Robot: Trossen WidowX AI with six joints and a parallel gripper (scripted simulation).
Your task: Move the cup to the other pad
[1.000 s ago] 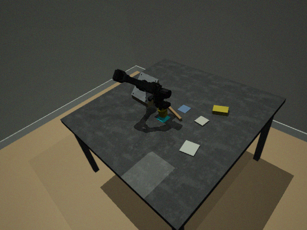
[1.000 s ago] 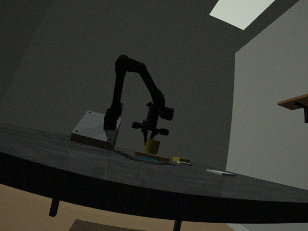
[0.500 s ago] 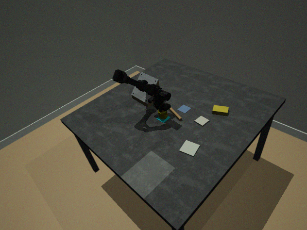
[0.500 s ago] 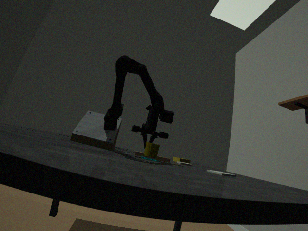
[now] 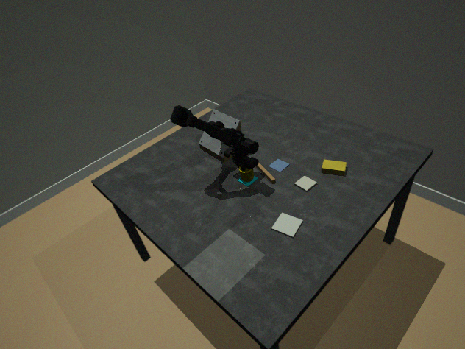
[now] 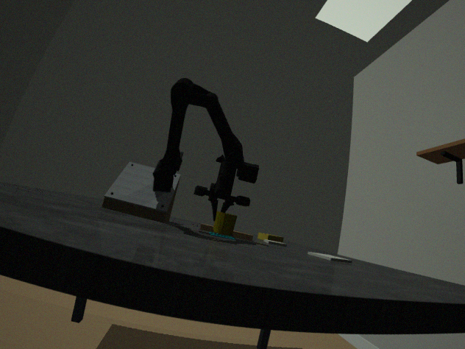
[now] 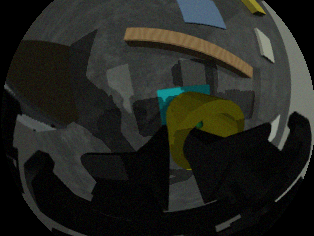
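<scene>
Right now my gripper tip is 3 cm short of the cyan pad and 5 cm above it. Round my gripper tip: pale blue pad: 11 cm ahead, 17 cm to the left, 5 cm below; yellow cup: 2 cm ahead; wooden stick: 7 cm ahead, 8 cm to the left, 4 cm below.
</scene>
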